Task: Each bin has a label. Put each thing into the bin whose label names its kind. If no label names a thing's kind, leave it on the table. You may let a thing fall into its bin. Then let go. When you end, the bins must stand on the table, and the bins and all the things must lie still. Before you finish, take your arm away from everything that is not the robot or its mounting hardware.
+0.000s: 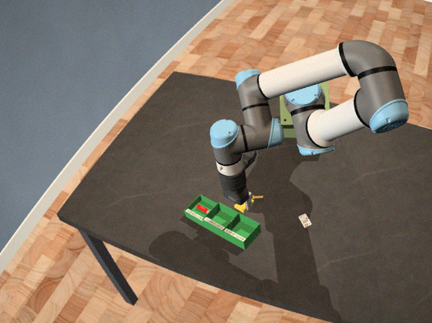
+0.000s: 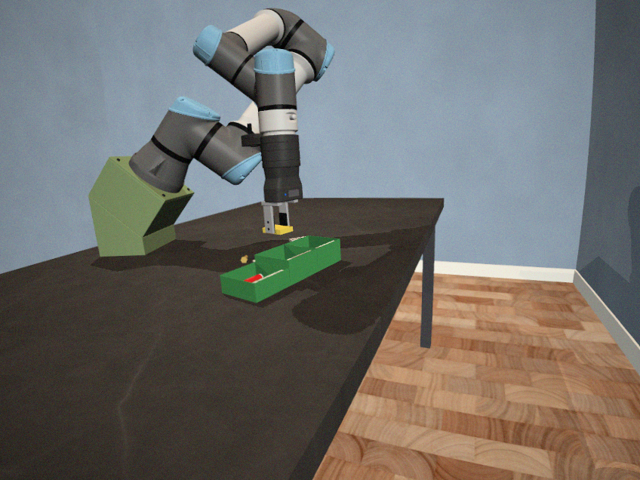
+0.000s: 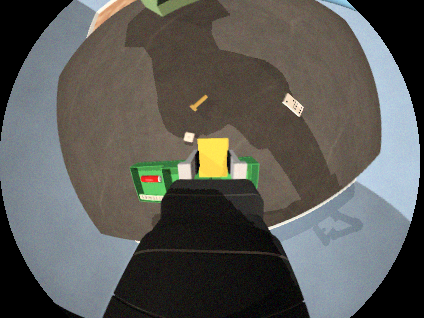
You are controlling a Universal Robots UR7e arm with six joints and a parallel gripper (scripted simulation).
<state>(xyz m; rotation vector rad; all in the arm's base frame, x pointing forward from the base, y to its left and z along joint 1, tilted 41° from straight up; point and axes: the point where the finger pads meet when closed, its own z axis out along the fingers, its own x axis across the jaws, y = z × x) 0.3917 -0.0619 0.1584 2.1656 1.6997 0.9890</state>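
The brass bolt lies 90 mm behind my hand, 80 mm below it and 20 mm to the right of it. Also, from my hand: flat yellow block 10 mm below; white die 80 mm below, 40 mm to the right, 30 mm behind; red battery 140 mm to the right, 70 mm below, 40 mm ahead.
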